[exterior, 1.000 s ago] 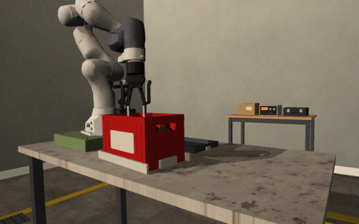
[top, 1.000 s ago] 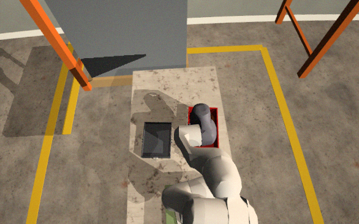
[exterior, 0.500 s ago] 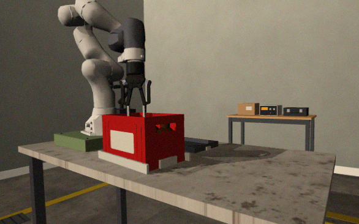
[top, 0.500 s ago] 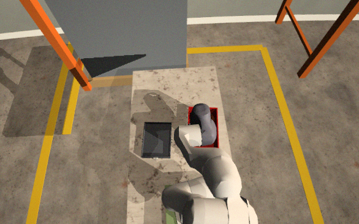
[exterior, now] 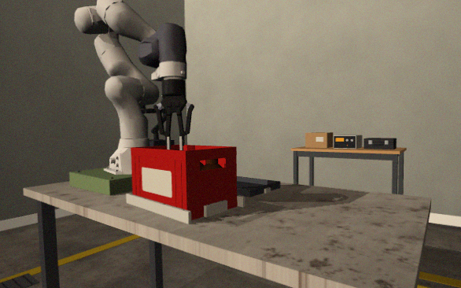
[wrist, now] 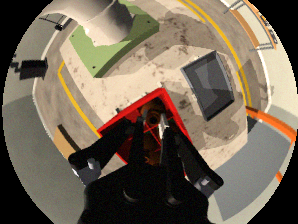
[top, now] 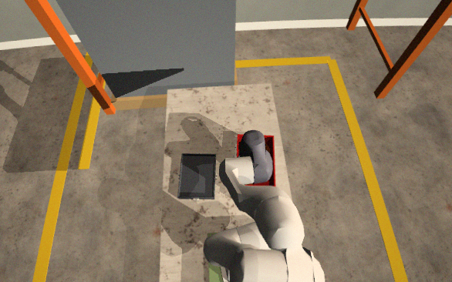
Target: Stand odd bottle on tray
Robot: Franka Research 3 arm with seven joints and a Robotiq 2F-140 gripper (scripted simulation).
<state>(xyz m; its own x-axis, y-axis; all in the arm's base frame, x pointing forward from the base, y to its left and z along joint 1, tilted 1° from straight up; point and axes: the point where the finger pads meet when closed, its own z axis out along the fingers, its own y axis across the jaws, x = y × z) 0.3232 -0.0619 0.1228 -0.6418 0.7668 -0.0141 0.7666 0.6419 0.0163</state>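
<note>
My gripper is now 8 cm short of the brown bottle, 9 cm to the left of it and 9 cm above it. From my hand the other things lie so: dark tray: 7 cm ahead, 25 cm to the left, 16 cm below; red crate: 8 cm ahead, 5 cm to the right, 9 cm below.
</note>
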